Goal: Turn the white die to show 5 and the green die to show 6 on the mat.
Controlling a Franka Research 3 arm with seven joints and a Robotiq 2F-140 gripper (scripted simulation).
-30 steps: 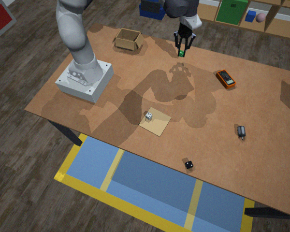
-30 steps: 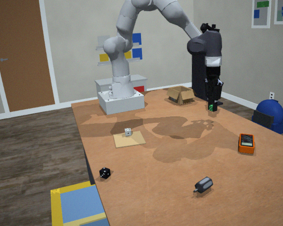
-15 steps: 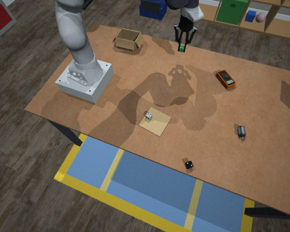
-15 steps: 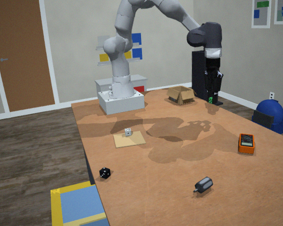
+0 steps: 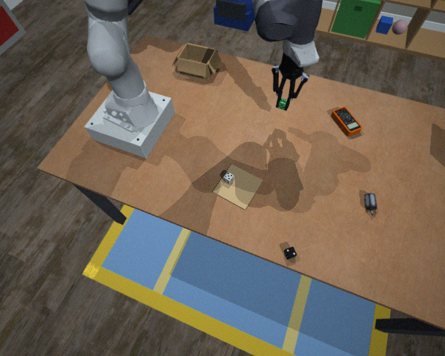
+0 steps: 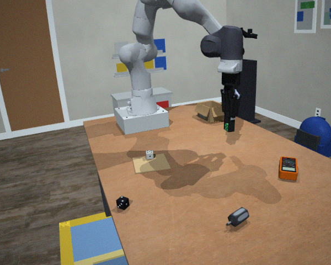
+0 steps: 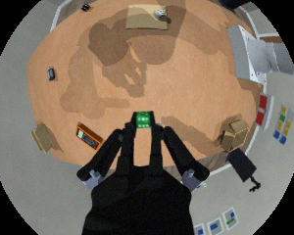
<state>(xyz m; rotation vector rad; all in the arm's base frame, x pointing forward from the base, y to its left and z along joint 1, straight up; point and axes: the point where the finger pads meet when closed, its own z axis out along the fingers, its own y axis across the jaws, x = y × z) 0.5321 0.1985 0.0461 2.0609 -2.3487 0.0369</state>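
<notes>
Right now the tan mat is 70 mm behind my hand, 340 mm to the right of it and 130 mm below it. Also, from my hand: orange multimeter 270 mm ahead, 80 mm to the left, 120 mm below; then green die 20 mm below; then white die 120 mm behind, 330 mm to the right, 110 mm below.
</notes>
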